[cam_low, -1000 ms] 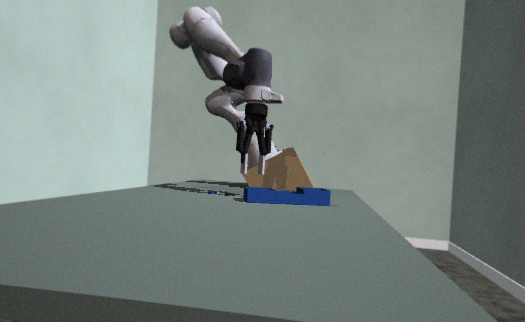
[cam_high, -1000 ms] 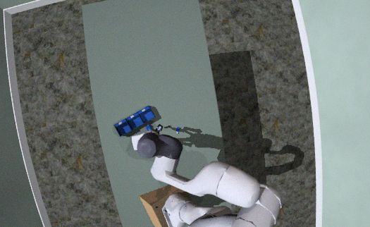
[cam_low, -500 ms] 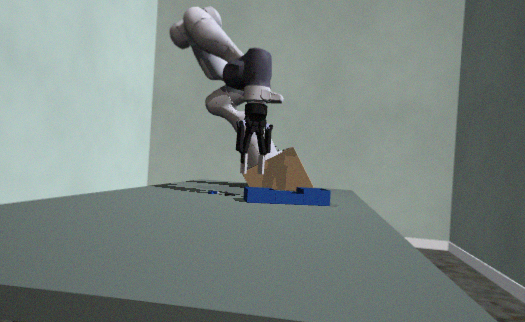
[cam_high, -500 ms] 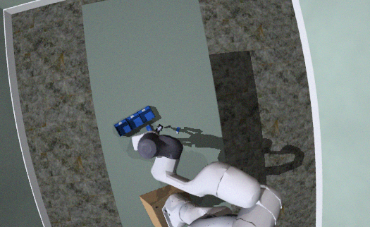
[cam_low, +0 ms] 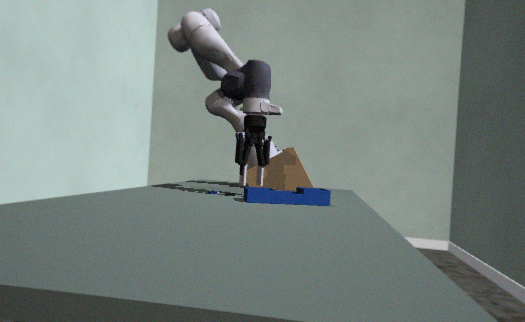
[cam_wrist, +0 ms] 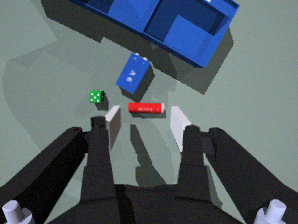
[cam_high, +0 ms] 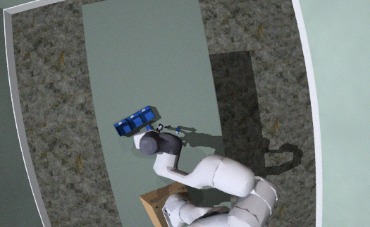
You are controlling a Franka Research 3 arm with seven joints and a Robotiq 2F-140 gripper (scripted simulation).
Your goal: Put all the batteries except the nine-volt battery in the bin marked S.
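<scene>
Right now my hand is 6 cm above the red cylindrical battery. From my hand the other things lie so: dark item: 2 cm ahead, 7 cm to the right, 6 cm below; then blue nine-volt battery: 3 cm ahead, 5 cm to the left, 6 cm below; then green item: 4 cm behind, 6 cm to the left, 6 cm below.
</scene>
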